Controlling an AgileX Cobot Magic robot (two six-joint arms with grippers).
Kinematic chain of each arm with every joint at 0, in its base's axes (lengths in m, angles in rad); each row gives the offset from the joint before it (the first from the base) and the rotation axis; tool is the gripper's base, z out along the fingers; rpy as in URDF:
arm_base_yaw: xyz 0 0 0.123 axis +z
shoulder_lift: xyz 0 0 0 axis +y
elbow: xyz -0.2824 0 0.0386 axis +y
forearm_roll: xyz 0.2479 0 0.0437 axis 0.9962 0 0.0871
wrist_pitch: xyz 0 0 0 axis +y
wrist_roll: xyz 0.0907 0 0.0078 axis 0.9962 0 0.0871
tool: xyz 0 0 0 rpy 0 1.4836 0
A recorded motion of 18 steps. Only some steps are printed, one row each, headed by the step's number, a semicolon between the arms.
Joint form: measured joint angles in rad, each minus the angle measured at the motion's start. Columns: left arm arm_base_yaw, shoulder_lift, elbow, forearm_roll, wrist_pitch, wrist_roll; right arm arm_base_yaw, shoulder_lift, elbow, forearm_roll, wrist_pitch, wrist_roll.
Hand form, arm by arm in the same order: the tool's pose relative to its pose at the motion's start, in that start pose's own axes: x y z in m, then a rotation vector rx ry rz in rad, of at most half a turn. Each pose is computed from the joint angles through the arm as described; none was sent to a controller.
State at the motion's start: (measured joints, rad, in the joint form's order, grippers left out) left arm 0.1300 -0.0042 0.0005 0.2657 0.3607 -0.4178; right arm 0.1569 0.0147 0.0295 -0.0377 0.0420 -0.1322
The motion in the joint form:
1: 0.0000 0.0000 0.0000 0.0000 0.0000 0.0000; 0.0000 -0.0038 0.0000 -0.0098 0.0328 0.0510
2: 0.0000 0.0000 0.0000 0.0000 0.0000 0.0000; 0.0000 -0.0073 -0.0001 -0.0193 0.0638 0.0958
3: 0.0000 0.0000 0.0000 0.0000 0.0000 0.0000; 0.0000 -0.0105 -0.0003 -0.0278 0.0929 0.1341
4: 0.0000 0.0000 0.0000 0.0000 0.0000 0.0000; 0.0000 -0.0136 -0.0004 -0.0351 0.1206 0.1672
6: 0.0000 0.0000 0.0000 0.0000 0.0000 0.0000; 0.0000 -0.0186 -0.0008 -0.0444 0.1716 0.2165
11: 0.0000 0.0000 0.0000 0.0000 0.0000 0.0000; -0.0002 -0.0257 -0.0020 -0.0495 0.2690 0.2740
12: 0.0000 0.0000 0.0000 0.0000 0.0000 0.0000; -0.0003 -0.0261 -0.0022 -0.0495 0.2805 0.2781
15: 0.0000 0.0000 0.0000 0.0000 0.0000 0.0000; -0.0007 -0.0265 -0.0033 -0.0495 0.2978 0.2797
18: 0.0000 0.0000 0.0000 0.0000 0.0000 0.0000; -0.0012 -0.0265 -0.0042 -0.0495 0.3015 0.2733
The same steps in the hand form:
1: 0.0000 0.0000 0.0000 0.0000 0.0000 0.0000; 0.0027 0.0003 -0.0003 -0.0024 0.0289 0.0412
2: 0.0000 0.0000 0.0000 0.0000 0.0000 0.0000; 0.0053 0.0005 -0.0007 -0.0030 0.0564 0.0766
3: 0.0000 0.0000 0.0000 0.0000 0.0000 0.0000; 0.0077 0.0007 -0.0011 -0.0023 0.0822 0.1064
4: 0.0000 0.0000 0.0000 0.0000 0.0000 0.0000; 0.0100 0.0008 -0.0016 -0.0008 0.1068 0.1322
6: 0.0000 0.0000 0.0000 0.0000 0.0000 0.0000; 0.0142 0.0010 -0.0025 0.0032 0.1525 0.1722
11: 0.0000 0.0000 0.0000 0.0000 0.0000 0.0000; 0.0221 0.0014 -0.0047 0.0118 0.2417 0.2241
12: 0.0000 0.0000 0.0000 0.0000 0.0000 0.0000; 0.0230 0.0015 -0.0050 0.0128 0.2527 0.2282
15: 0.0000 0.0000 0.0000 0.0000 0.0000 0.0000; 0.0241 0.0016 -0.0054 0.0140 0.2685 0.2297
18: 0.0000 0.0000 0.0000 0.0000 0.0000 0.0000; 0.0242 0.0015 -0.0055 0.0138 0.2714 0.2234

